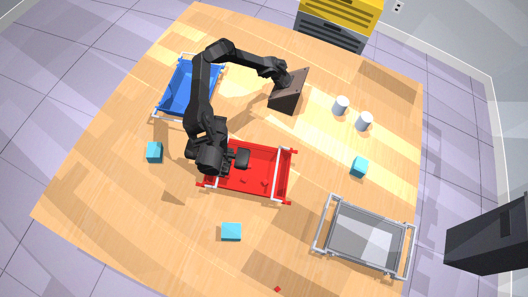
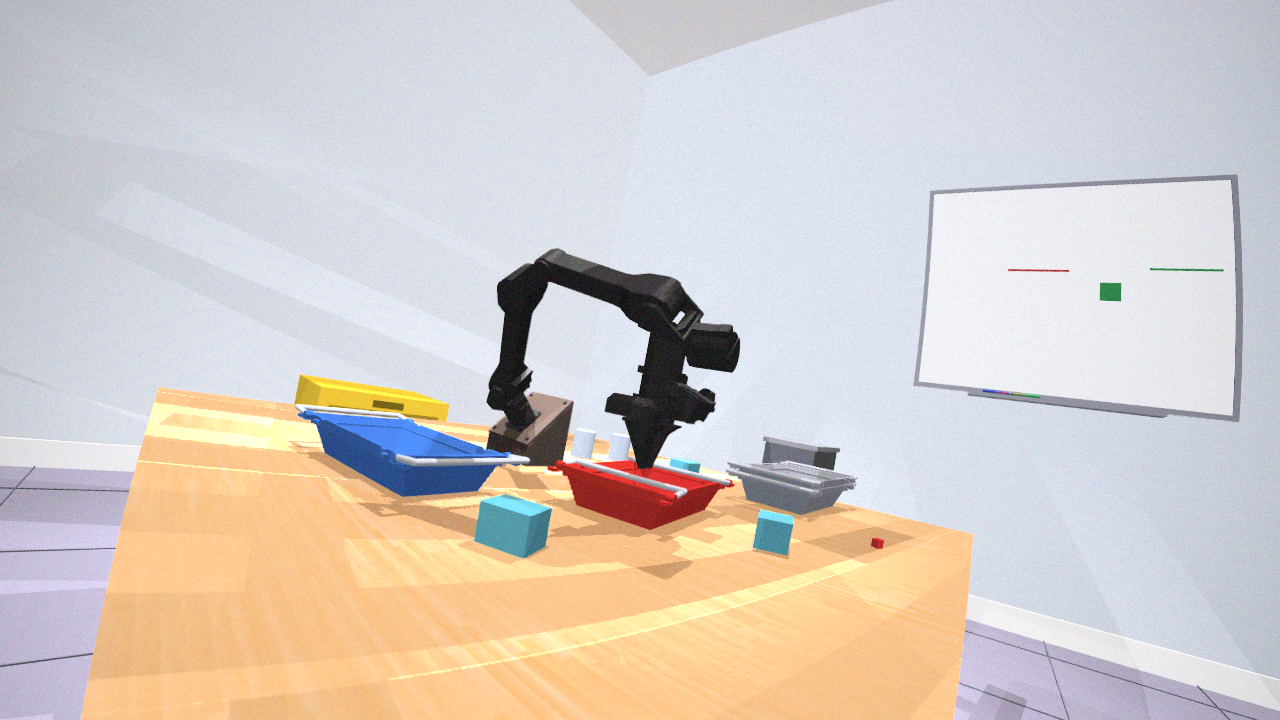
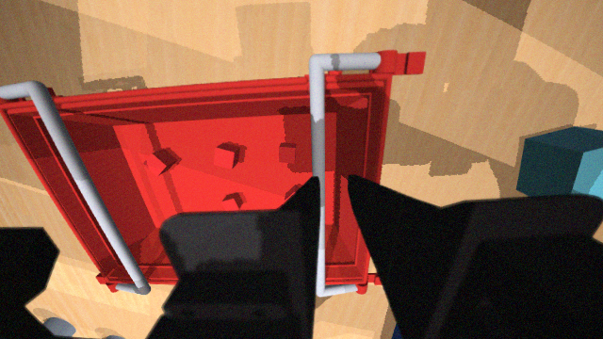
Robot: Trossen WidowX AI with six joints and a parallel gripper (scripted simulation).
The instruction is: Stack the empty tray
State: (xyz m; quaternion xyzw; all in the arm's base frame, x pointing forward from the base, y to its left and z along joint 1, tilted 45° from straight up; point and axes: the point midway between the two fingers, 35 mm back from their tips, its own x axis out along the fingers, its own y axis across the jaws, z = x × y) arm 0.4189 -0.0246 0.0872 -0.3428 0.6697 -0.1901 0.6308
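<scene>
My gripper tip is 27 cm past the blue tray, 25 cm to the left of it and 4 cm above it.
</scene>
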